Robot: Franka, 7 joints.
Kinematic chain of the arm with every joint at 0, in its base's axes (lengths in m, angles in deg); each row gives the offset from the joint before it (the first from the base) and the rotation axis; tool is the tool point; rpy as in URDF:
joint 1: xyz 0 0 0.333 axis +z
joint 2: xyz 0 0 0 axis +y
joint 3: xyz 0 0 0.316 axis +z
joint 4: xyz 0.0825 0 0 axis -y
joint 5: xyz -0.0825 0 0.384 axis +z
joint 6: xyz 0 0 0 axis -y
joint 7: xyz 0.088 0 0 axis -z
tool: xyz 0 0 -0.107 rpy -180 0 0
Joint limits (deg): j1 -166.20..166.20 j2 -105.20..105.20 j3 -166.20..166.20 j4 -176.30..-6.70 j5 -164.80..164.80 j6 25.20..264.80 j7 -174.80..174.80
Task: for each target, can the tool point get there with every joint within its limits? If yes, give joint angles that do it. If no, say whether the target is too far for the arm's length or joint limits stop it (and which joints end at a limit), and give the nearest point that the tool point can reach.
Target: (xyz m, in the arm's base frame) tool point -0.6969 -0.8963 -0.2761
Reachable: no: too far | nearest point -0.4640 -0.5968 -0.0726 | short by 0.431 m
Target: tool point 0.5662 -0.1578 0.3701
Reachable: yes | joints -77.07 19.03 60.54 -124.06 -43.15 161.37 -129.97
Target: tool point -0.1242 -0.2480 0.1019
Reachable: yes | joints -1.98 -32.67 -132.88 -154.37 10.50 119.98 69.97
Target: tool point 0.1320 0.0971 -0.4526
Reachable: no: joint limits stop it (at a limit: joint 2) | nearest point 0.1476 0.1086 -0.3513 | short by 0.103 m
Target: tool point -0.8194 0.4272 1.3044
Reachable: no: too far | nearest point -0.5243 0.2734 0.9546 | short by 0.483 m
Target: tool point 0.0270 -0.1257 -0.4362
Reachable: no: joint limits stop it (at a limit: joint 2) | nearest point 0.0319 -0.1486 -0.3443 | short by 0.095 m
